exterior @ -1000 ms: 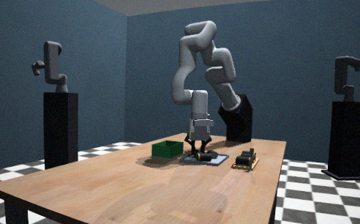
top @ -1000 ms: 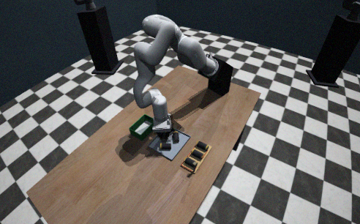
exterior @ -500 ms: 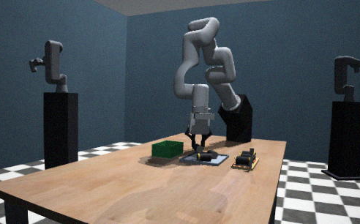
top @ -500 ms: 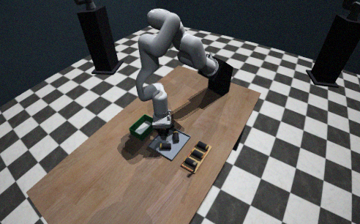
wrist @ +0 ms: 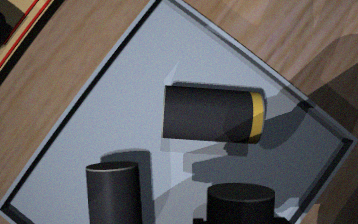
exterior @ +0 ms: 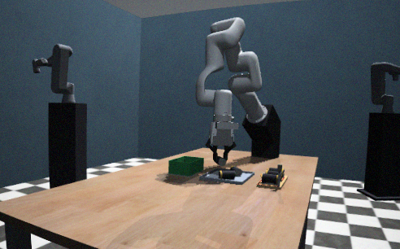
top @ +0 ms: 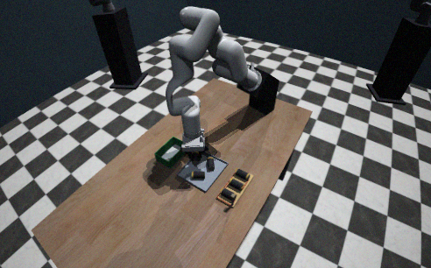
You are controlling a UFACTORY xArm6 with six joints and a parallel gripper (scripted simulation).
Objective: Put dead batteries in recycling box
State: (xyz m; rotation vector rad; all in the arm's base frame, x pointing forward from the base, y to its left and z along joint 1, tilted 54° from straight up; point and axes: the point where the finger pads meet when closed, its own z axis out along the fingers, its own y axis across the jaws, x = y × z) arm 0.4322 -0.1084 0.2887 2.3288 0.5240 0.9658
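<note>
Now: hand 20 mm short of the grey tray, 40 mm to the right of it and 80 mm above it. Round my hand: green recycling box (50 mm behind, 150 mm to the right, 60 mm below).
</note>
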